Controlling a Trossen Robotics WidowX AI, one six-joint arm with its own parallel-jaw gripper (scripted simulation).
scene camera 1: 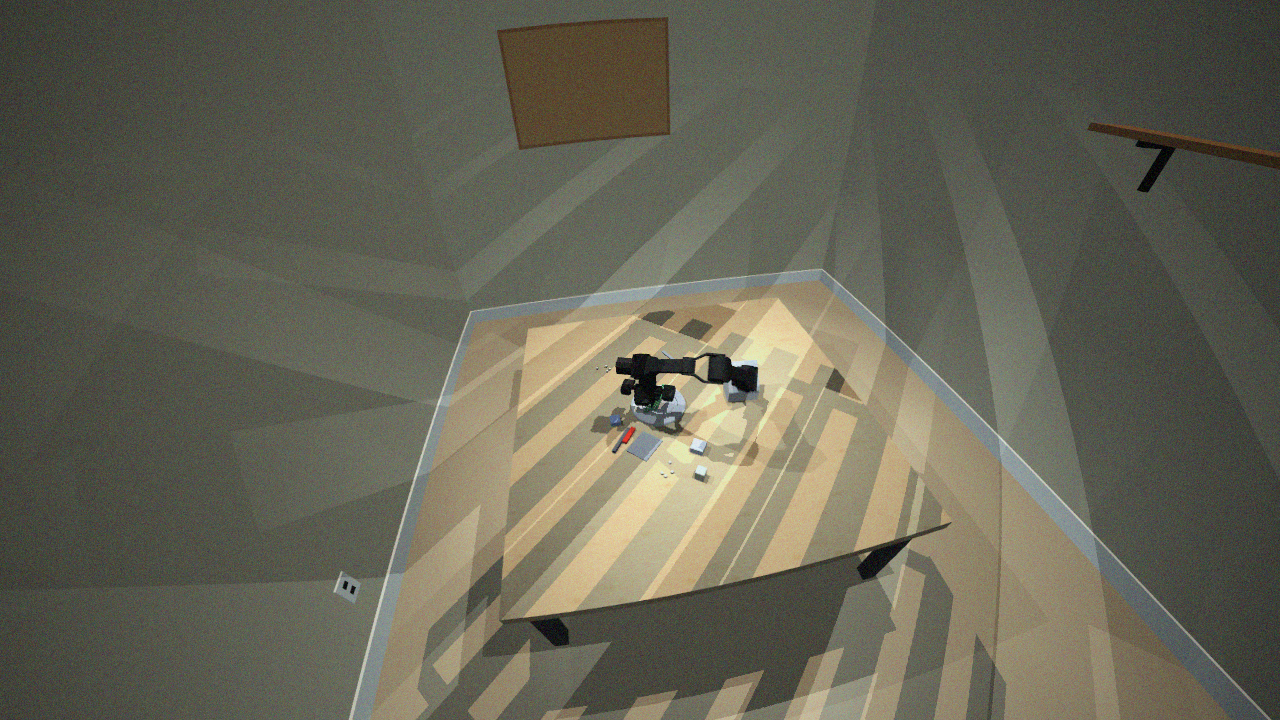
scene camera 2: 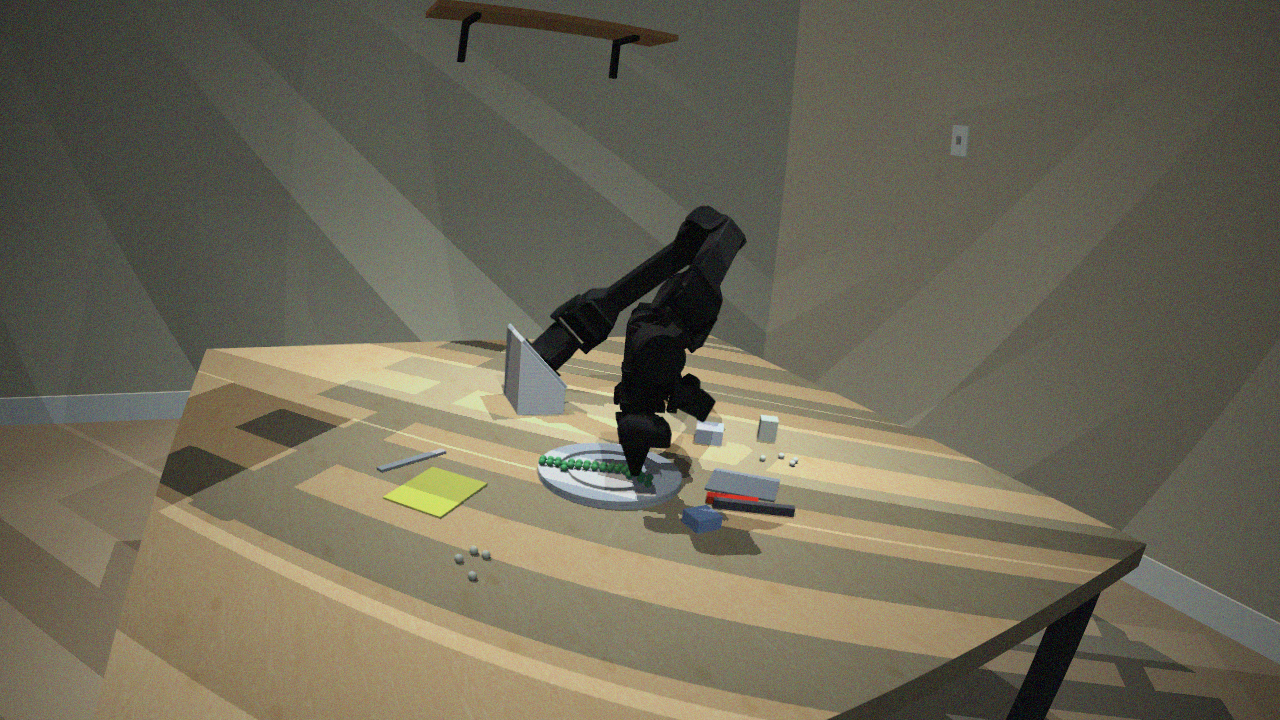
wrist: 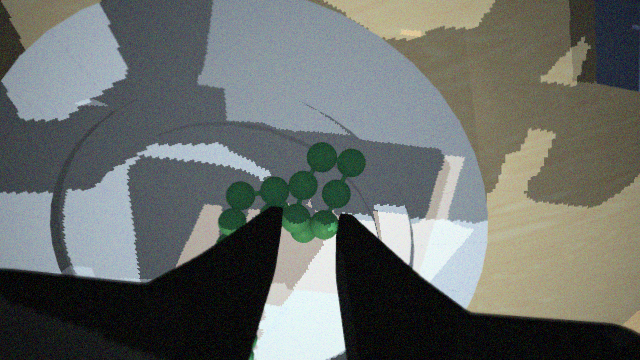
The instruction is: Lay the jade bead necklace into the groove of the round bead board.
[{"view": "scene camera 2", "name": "my gripper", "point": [634, 472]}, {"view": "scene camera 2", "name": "yellow pad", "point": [436, 492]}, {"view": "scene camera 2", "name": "red and black pen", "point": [723, 501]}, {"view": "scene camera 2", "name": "blue block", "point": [701, 519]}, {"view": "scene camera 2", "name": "grey pad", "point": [765, 488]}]
